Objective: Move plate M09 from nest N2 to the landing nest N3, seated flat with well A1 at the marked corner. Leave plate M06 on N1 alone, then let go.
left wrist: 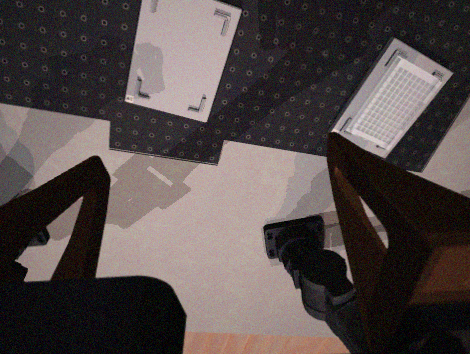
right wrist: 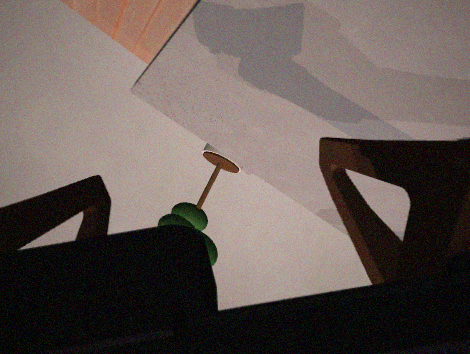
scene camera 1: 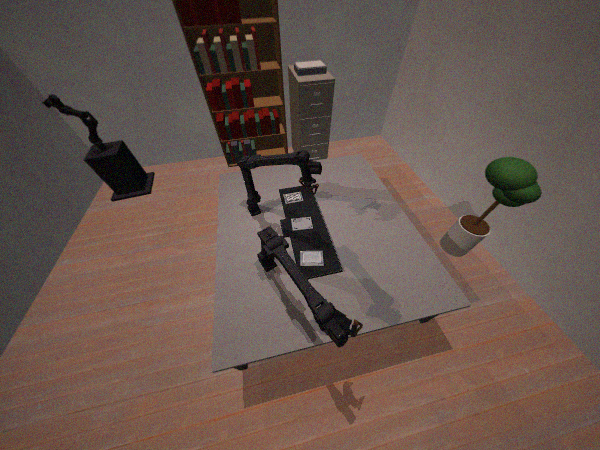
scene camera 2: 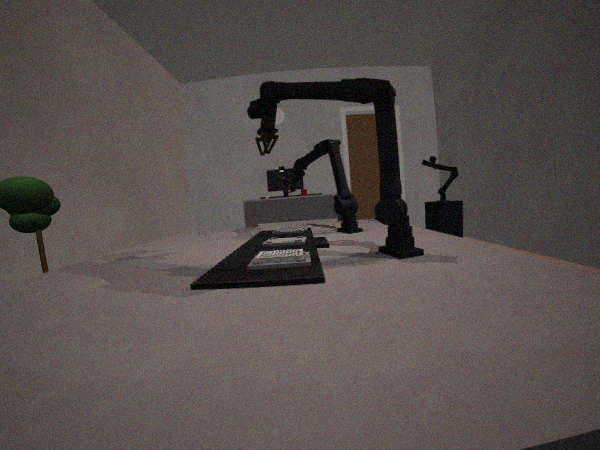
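Three white nests are on a black perforated board (scene camera 1: 327, 242) (scene camera 2: 225, 272) (left wrist: 60, 65). The middle nest (scene camera 1: 301, 223) (scene camera 2: 285, 241) (left wrist: 182, 55) is bare, with corner brackets and a small A1 mark at one corner. A gridded plate (scene camera 1: 312, 258) (left wrist: 397, 105) sits in the nest nearest scene camera 1. Another plate (scene camera 1: 293, 197) (scene camera 2: 281, 254) sits in the nest at the far end. I cannot read which plate is M09 or M06. My left gripper (scene camera 1: 310, 189) (scene camera 2: 265, 151) (left wrist: 212, 156) is open and empty, high above the board. My right gripper (scene camera 1: 356, 327) (right wrist: 213, 169) is open and empty, away from the board.
The right arm's base (left wrist: 295, 237) stands on the grey table (scene camera 1: 400, 240) beside the board. The right gripper hangs by the table's near edge in scene camera 1. A potted plant (scene camera 1: 464, 235) (right wrist: 221, 161), a bookshelf and a filing cabinet (scene camera 1: 312, 110) stand beyond the table.
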